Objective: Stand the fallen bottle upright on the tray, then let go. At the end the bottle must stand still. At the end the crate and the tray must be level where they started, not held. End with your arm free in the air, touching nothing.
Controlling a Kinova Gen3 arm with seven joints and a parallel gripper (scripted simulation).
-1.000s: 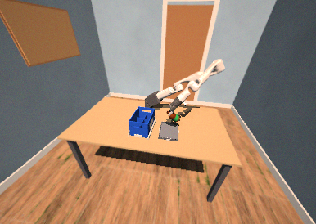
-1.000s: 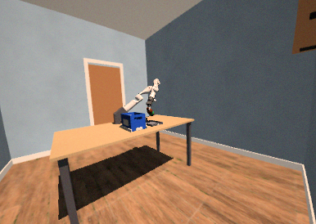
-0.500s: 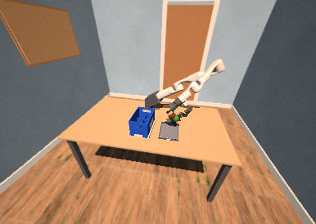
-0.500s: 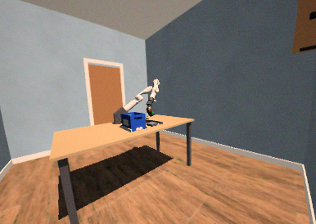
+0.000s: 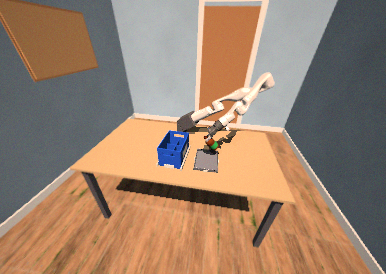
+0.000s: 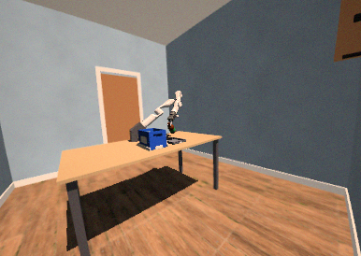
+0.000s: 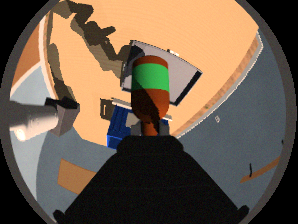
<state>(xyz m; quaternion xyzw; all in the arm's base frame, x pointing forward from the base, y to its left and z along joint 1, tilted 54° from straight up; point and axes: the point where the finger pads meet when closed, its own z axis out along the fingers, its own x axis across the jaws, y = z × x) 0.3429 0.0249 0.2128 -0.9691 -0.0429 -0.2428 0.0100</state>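
My hand is 40 mm above the bottle, 30 mm to the right of it and 10 mm past it. From my hand the other things lie so: blue crate: 260 mm to the right, 120 mm below, 50 mm ahead; then tray: 190 mm below, 30 mm ahead, 20 mm to the left.
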